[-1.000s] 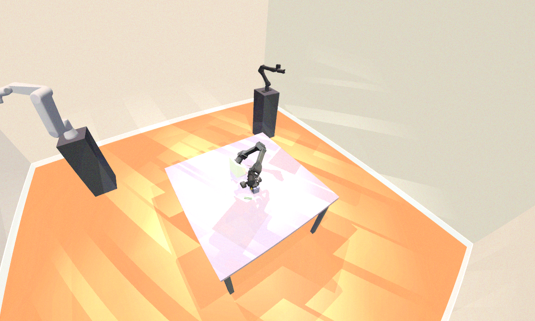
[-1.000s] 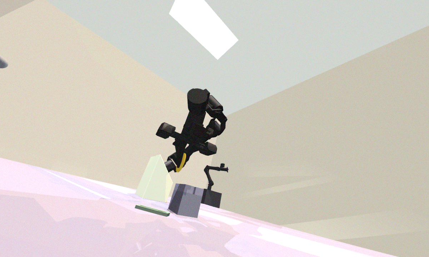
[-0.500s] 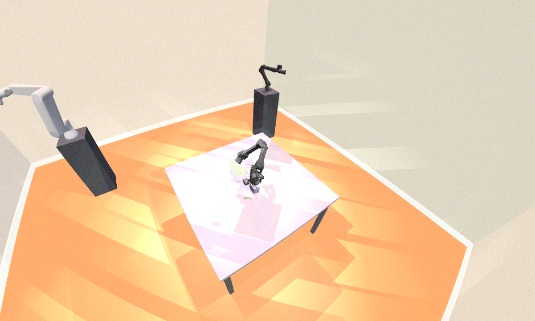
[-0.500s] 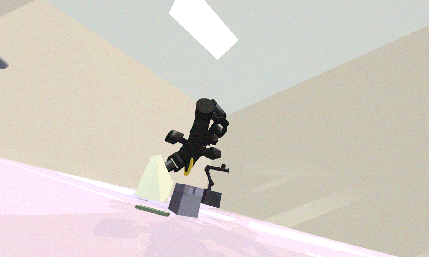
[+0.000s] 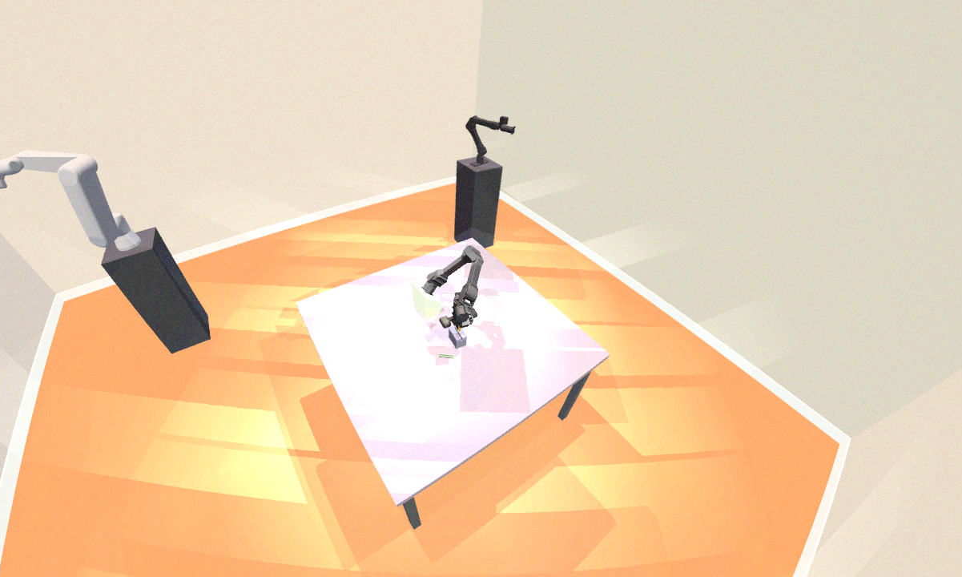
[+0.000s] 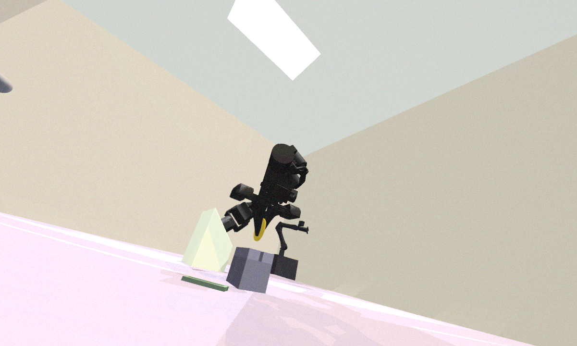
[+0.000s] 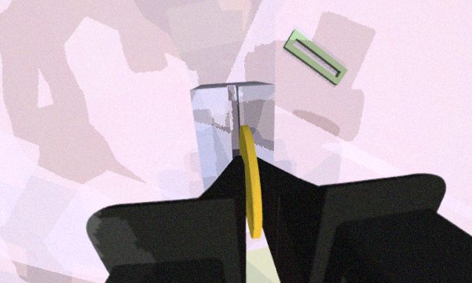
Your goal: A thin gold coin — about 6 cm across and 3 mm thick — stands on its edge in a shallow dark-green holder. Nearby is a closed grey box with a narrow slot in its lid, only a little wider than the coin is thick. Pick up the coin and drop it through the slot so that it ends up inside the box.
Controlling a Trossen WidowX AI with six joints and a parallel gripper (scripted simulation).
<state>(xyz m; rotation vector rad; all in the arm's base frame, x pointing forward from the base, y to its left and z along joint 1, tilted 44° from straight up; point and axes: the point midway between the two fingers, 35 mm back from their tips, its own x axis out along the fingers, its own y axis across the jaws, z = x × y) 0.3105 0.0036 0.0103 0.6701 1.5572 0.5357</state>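
Right now my gripper tip is 20 mm below the gold coin.
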